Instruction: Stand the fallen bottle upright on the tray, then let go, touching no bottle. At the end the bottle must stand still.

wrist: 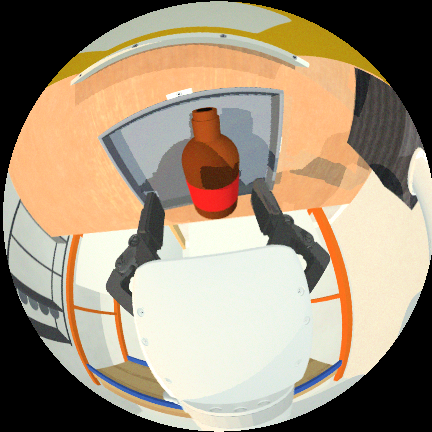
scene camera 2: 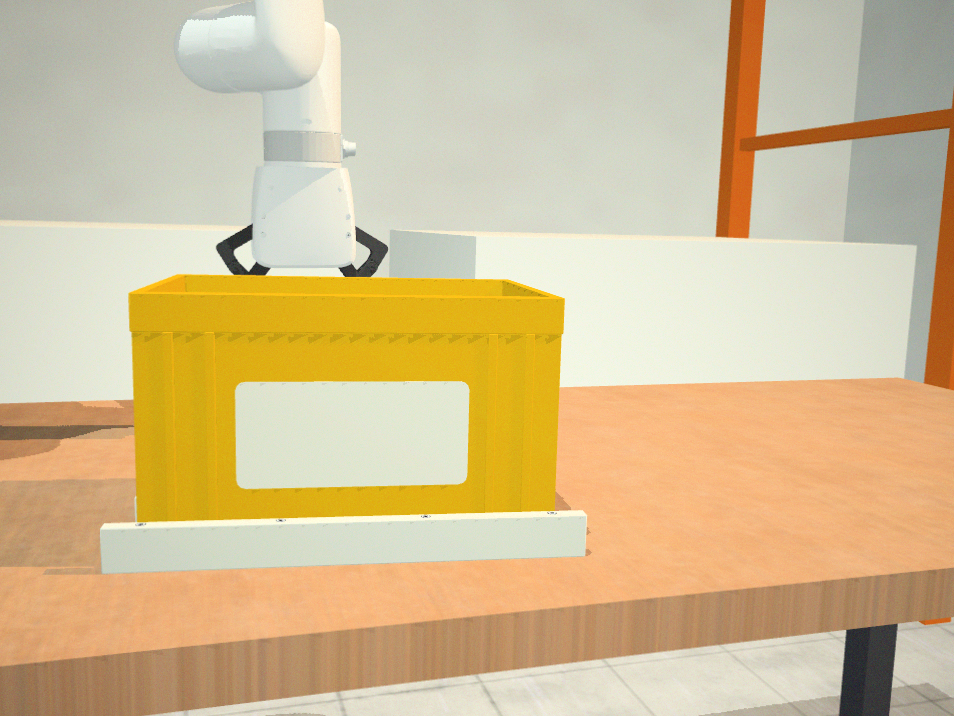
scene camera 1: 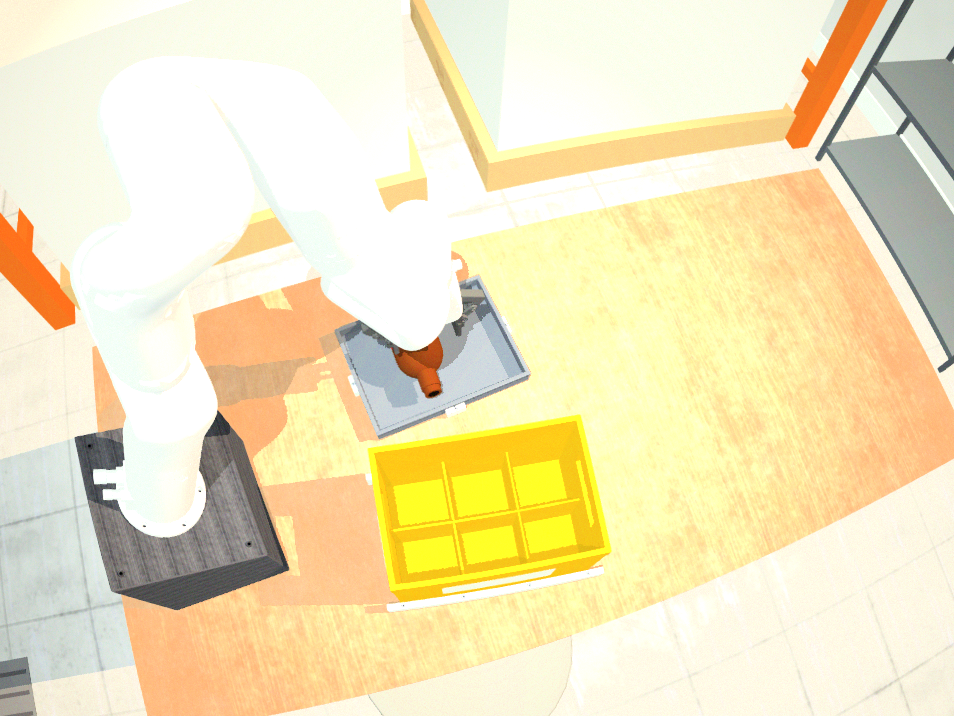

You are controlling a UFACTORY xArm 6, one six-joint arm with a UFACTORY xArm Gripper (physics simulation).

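Places are measured from the arm's base along level axes (x ahead, y left, z up), in centimetres.
Pixels of known places: gripper, fingertip midpoint: (wrist: 205,194); arm's base at its link origin: (scene camera 1: 160,492).
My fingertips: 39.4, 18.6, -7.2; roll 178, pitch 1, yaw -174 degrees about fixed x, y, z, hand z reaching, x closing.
Note:
For each thing: its top centre in the pictures, then the offset to it from my fingertips, as dx, dy, dz. "spot": a spot on its surface instead.
- fallen brown bottle at its top centre: (wrist: 213,182) (scene camera 1: 416,338) -1.2, +1.7, -3.4
- tall yellow crate at its top centre: (scene camera 2: 351,284) (scene camera 1: 488,502) +2.8, -26.9, +6.2
- white strip at a spot on its surface: (scene camera 2: 346,543) (scene camera 1: 493,596) spot: +1.9, -37.2, -9.8
The fallen brown bottle (scene camera 1: 419,362) (wrist: 210,160) with a red band lies on the grey tray (scene camera 1: 514,342) (wrist: 278,125), its neck and open mouth toward the yellow crate. My gripper (scene camera 1: 427,342) (wrist: 205,194) is open, with nothing held. In the wrist view one finger stands on each side of the bottle's banded base half, with gaps seen on both sides. Whether the fingertips are down level with the bottle is hard to tell. The arm covers the bottle's base end in scene camera 1. In scene camera 2 the crate hides the bottle, tray and fingertips.
The tall yellow crate (scene camera 1: 589,493) (scene camera 2: 346,354) with several compartments stands in front of the tray, behind a white strip (scene camera 1: 493,591) (scene camera 2: 346,543). The dark robot base block (scene camera 1: 196,554) is at the left. Low white walls and orange posts (scene camera 2: 741,115) stand behind the table.

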